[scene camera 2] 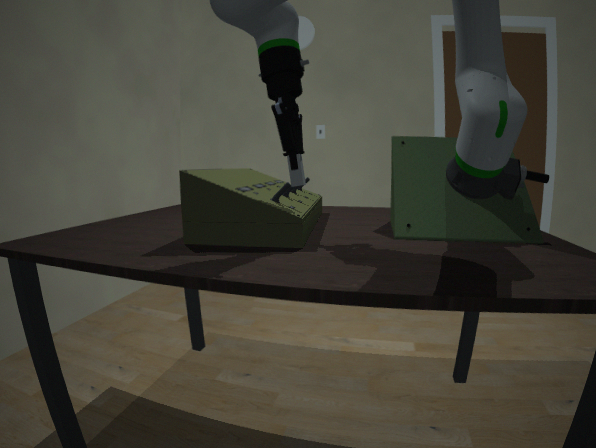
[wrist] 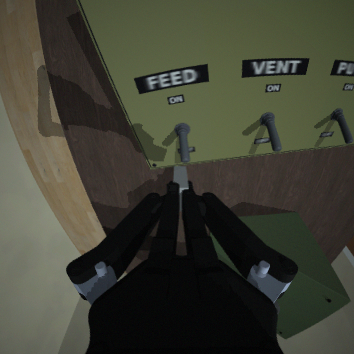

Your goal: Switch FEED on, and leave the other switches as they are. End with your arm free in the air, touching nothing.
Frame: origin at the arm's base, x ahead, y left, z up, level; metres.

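Seen in the pictures: gripper, between the fingertips: [scene camera 2: 298,185] [wrist: 179,175]; arm's base, origin of its link: [scene camera 2: 473,177].
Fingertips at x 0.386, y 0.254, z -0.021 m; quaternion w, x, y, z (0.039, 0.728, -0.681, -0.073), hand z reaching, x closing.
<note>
Offsets run from my fingertips to a thing's top centre. "*": to the spot under its first point. Level surfaces: height alone.
The olive-green console [scene camera 2: 227,215] [wrist: 210,30] stands on the table with its sloped switch panel up. In the wrist view the FEED switch @(dx +0.039, dy -0.002, dz +0.007 m) [wrist: 184,143] has its grey lever tilted down, away from its ON label and over the lower label. The VENT switch @(dx +0.068, dy -0.118, dz +0.007 m) [wrist: 272,133] and a third, partly labelled switch @(* dx +0.097, dy -0.230, dz -0.009 m) [wrist: 343,127] tilt the same way. My gripper [scene camera 2: 297,183] [wrist: 179,175] is shut and empty. Its fingertips are at the low edge of the panel, close below the tip of the FEED lever; whether they touch it is unclear.
A green sloped box [scene camera 2: 420,190] [wrist: 280,240] stands on the dark wooden table @(dz -0.120 m) [scene camera 2: 280,275] [wrist: 75,125] to the right of the console in the scene view. A grey arm section [scene camera 2: 485,115] hangs in front of it. A door and wall are behind.
</note>
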